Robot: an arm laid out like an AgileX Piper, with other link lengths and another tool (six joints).
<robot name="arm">
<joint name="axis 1" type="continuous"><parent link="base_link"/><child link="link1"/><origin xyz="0.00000 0.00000 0.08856"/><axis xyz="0 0 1"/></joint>
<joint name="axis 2" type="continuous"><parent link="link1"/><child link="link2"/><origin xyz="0.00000 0.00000 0.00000"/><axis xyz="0 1 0"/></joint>
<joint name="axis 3" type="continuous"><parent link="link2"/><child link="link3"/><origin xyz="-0.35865 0.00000 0.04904"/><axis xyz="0 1 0"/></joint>
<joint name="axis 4" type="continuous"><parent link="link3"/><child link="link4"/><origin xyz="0.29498 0.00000 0.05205"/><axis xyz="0.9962 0 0.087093"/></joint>
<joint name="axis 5" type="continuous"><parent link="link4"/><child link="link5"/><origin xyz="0.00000 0.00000 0.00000"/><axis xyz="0 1 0"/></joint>
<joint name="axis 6" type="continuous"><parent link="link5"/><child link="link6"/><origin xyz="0.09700 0.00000 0.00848"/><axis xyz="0.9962 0 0.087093"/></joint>
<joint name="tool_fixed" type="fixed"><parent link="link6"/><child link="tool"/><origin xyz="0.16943 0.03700 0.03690" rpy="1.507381 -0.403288 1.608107"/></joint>
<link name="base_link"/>
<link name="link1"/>
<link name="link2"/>
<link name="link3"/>
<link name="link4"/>
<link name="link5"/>
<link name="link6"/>
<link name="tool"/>
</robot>
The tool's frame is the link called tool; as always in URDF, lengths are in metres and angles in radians. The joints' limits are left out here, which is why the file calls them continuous.
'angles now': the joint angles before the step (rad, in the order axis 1, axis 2, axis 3, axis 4, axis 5, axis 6). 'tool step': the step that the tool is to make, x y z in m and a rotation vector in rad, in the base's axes. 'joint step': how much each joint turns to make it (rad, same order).
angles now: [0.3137 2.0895 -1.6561 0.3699 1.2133 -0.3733]
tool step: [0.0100 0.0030 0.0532 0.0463 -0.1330 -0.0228]
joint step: [-0.0001 -0.1054 0.0175 0.0096 -0.0568 -0.0001]
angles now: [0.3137 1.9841 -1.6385 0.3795 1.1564 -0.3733]
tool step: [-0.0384 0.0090 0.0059 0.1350 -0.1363 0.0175]
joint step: [0.0000 -0.1759 0.3395 0.1979 -0.2776 -0.2280]
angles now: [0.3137 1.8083 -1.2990 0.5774 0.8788 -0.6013]
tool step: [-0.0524 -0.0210 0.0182 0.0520 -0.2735 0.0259]
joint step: [-0.0001 -0.2657 0.3820 0.2512 -0.2997 -0.3889]
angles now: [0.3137 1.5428 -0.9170 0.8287 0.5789 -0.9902]
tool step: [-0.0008 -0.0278 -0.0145 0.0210 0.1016 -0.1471]
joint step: [-0.0483 -0.0232 0.0585 -0.0299 -0.0037 0.1477]
